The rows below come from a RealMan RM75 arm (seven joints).
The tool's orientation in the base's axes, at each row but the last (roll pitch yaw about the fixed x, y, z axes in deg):
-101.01, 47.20, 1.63
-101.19, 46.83, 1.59
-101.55, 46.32, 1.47
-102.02, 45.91, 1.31
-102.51, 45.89, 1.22
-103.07, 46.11, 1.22
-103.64, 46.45, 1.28
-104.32, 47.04, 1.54
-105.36, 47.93, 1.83
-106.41, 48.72, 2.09
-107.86, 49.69, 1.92
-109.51, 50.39, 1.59
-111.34, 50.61, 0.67
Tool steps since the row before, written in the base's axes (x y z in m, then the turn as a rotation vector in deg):
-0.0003, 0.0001, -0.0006, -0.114, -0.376, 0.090
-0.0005, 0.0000, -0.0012, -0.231, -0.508, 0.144
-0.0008, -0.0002, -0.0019, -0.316, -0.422, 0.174
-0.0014, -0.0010, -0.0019, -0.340, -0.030, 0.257
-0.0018, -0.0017, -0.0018, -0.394, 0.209, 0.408
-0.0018, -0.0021, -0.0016, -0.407, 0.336, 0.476
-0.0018, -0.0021, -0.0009, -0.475, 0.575, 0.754
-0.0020, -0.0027, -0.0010, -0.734, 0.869, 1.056
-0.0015, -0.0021, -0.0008, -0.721, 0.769, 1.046
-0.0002, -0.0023, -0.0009, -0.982, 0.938, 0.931
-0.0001, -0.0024, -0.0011, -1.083, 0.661, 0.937
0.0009, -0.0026, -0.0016, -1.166, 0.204, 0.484
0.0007, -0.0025, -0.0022, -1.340, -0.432, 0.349
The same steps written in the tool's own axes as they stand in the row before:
0.0002, 0.0006, 0.0002, -0.151, 0.101, -0.360
0.0005, 0.0012, 0.0002, -0.273, 0.176, -0.476
0.0008, 0.0019, 0.0002, -0.351, 0.197, -0.382
0.0004, 0.0025, -0.0005, -0.422, 0.069, -0.008
0.0000, 0.0029, -0.0011, -0.564, -0.051, 0.211
-0.0001, 0.0028, -0.0015, -0.620, -0.119, 0.326
-0.0006, 0.0024, -0.0015, -0.865, -0.317, 0.525
-0.0007, 0.0028, -0.0020, -1.257, -0.413, 0.811
-0.0005, 0.0022, -0.0015, -1.243, -0.387, 0.715
0.0005, 0.0014, -0.0020, -1.325, -0.181, 0.961
0.0007, 0.0015, -0.0020, -1.400, -0.021, 0.725
0.0018, 0.0012, -0.0023, -1.112, 0.473, 0.418
0.0021, 0.0017, -0.0020, -1.123, 0.913, -0.090

